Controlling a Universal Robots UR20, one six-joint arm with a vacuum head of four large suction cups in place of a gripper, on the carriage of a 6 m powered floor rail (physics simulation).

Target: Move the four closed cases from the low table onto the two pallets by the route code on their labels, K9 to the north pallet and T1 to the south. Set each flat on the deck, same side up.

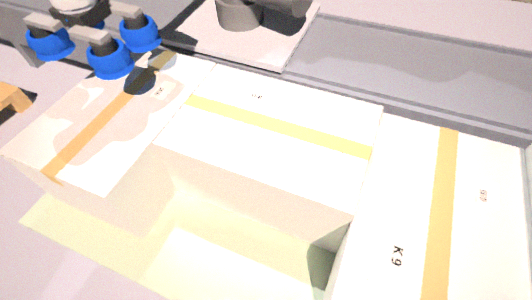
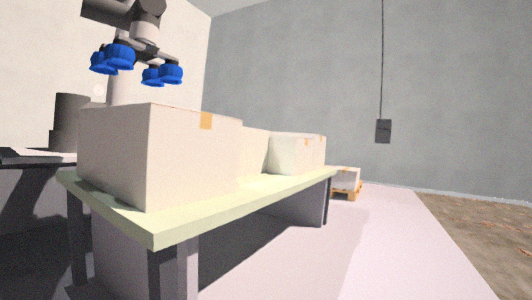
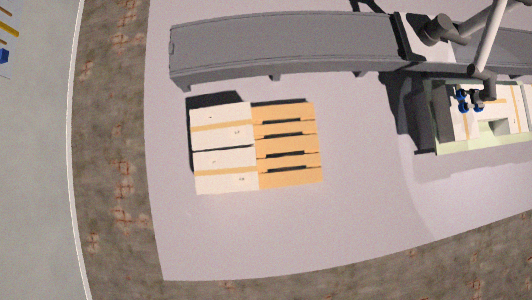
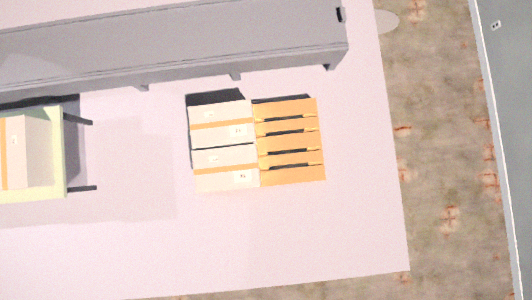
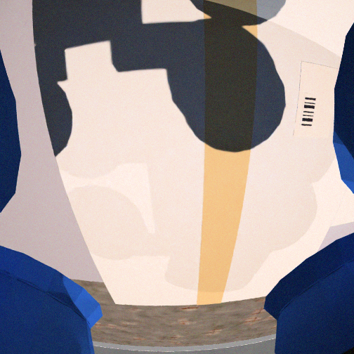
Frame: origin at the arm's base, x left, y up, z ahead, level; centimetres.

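Where they show: end effector, tool point: (image 2: 137, 76) (image 3: 468, 101); arm's base, origin of the base link: (image 1: 241, 19) (image 2: 70, 151) (image 3: 426, 36).
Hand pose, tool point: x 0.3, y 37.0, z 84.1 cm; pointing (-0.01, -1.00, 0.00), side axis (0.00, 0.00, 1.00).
Things, the pixels of their top centre, and the offset from my tool point.
- north-end case, middle of its top: (image 1: 119, 102) (image 2: 155, 113) (image 3: 463, 111) dy -14.1, dx +5.1, dz +7.0 cm
- middle case, middle of its top: (image 1: 271, 123) (image 3: 490, 101) dy -14.3, dx +51.8, dz -2.3 cm
- further case, middle of its top: (image 2: 290, 133) (image 4: 3, 153) dy -12.3, dx +135.7, dz +7.0 cm
The four-cup vacuum head (image 1: 90, 37) (image 2: 137, 65) (image 3: 469, 101) (image 5: 175, 175) hangs above the north-end case (image 1: 100, 135) (image 2: 112, 145) (image 5: 115, 215); a gap shows below its cups, and they hold nothing. That case has orange tape and a barcode label; its route code does not show legibly. A middle case (image 1: 275, 117) lies crosswise beside it, and another case (image 1: 390, 185) reading K9 stands beyond. A further case (image 4: 41, 150) stands at the south end. The cases sit closed on the table (image 1: 215, 260) (image 2: 200, 220) (image 4: 60, 175). The north pallet (image 3: 290, 179) and south pallet (image 4: 287, 175) show slats on their right halves.
Two cases (image 3: 220, 140) (image 3: 225, 185) lie flat on the north pallet's left half. Two more (image 4: 215, 135) (image 4: 220, 184) lie likewise on the south pallet. The rail (image 1: 410, 65) (image 3: 275, 45) (image 4: 175, 45) runs alongside. A box (image 2: 383, 131) hangs on a cable.
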